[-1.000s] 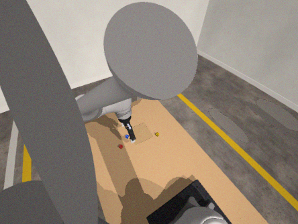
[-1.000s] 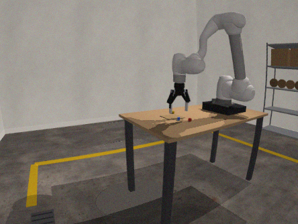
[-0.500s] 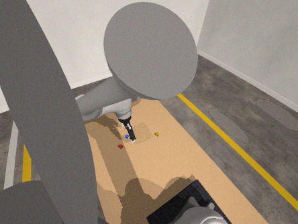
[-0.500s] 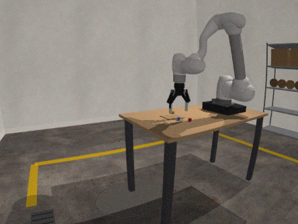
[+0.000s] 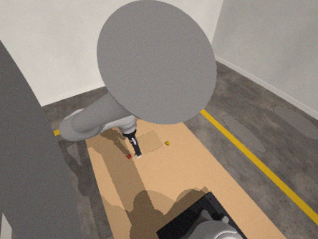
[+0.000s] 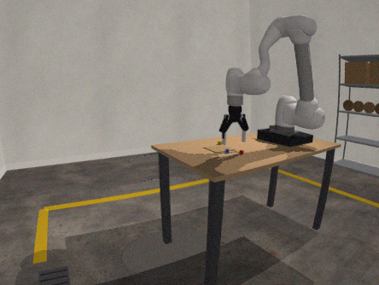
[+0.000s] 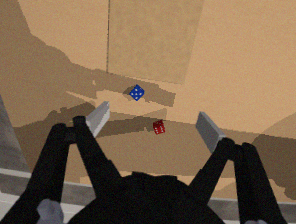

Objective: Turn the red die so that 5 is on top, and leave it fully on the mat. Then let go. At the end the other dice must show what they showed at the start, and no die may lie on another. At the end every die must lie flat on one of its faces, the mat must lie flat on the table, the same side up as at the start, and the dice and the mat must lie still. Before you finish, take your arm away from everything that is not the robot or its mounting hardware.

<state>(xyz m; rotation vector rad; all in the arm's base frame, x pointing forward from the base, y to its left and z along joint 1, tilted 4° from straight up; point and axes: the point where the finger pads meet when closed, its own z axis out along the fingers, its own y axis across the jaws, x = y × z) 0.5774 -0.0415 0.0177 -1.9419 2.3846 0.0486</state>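
My hand is 1 cm past the red die, 5 cm to the right of it and 5 cm above it. From my hand the other things lie so: tan mat: 1 cm behind, 12 cm to the right, 6 cm below; then yellow die: 10 cm behind, 20 cm to the right, 5 cm below; then blue die: 3 cm ahead, 3 cm to the right, 5 cm below.
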